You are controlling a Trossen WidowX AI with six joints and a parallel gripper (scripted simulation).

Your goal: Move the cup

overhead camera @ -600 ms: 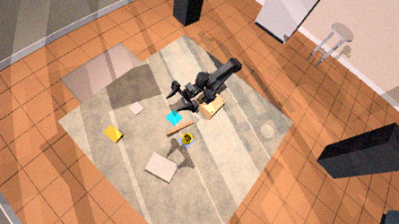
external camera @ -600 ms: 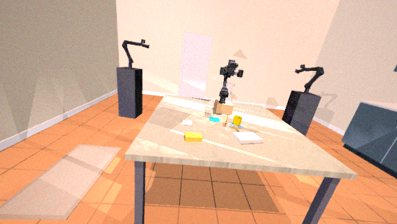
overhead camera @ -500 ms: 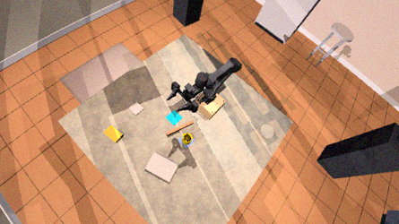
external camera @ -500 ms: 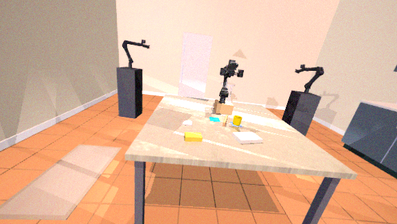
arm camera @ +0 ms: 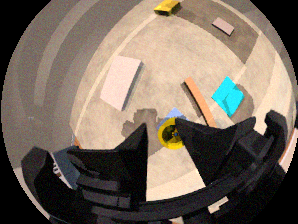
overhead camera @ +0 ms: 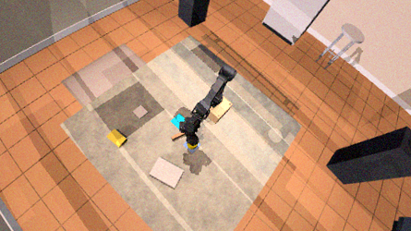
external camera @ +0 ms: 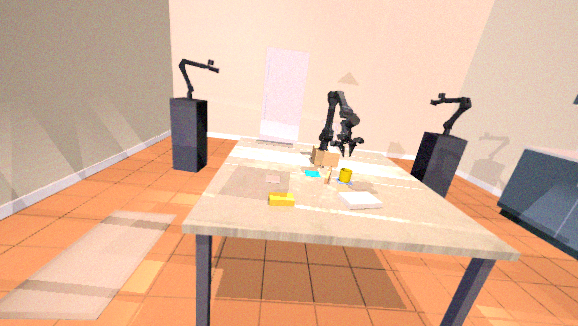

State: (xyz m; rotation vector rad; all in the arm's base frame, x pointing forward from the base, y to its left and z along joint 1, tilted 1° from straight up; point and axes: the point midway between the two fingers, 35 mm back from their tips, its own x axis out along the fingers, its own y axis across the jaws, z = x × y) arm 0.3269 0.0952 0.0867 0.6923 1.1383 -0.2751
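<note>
My gripper tip is 130 mm above the yellow cup, 50 mm past it and 30 mm to the right of it. Round my gripper tip: cyan pad: 170 mm to the right, 170 mm below, 80 mm behind; brown wooden stick: 160 mm below, 70 mm to the right, 60 mm behind; light blue pad: 170 mm below, 40 mm behind, 20 mm to the left.
</note>
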